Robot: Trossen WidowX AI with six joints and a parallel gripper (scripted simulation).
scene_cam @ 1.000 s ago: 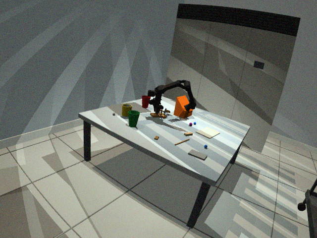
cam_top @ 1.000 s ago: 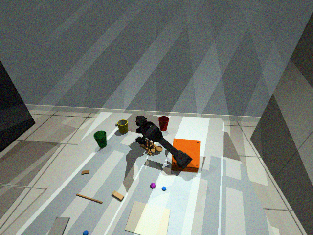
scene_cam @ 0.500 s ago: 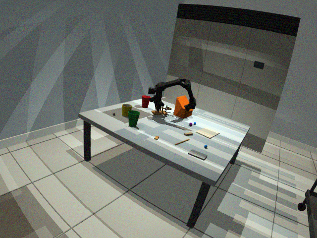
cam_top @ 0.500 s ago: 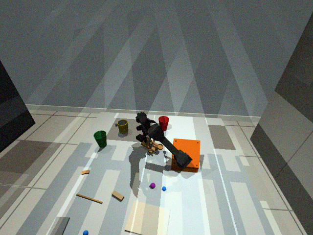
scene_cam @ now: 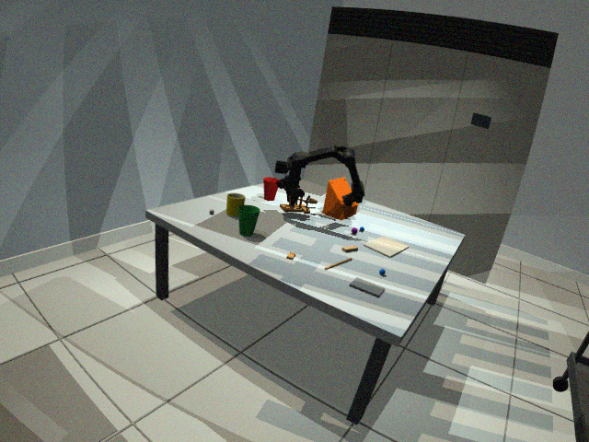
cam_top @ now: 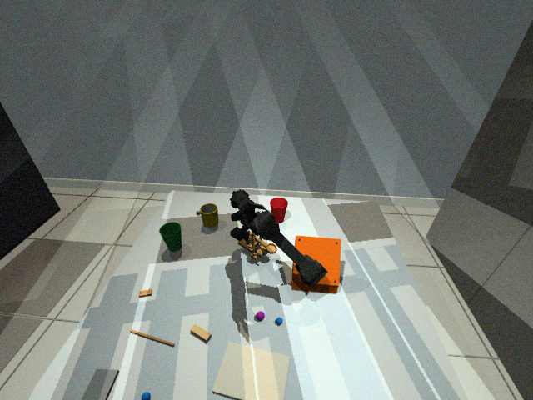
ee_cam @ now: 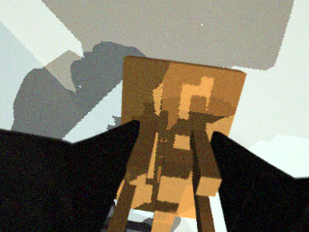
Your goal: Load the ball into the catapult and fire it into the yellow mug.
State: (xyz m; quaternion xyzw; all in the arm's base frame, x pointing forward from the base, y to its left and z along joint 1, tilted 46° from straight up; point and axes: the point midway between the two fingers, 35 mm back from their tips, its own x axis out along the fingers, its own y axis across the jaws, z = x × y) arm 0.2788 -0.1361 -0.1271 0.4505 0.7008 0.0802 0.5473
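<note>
Right now my gripper tip is 9 cm past the purple ball, 35 cm to the right of it and 5 cm above it. Also, from my gripper tip: yellow mug (24 cm ahead, 16 cm to the right, 4 cm below); then wooden catapult (5 cm behind, 5 cm to the left, 2 cm above); then red cup (12 cm behind, 23 cm to the right, 3 cm below).
</note>
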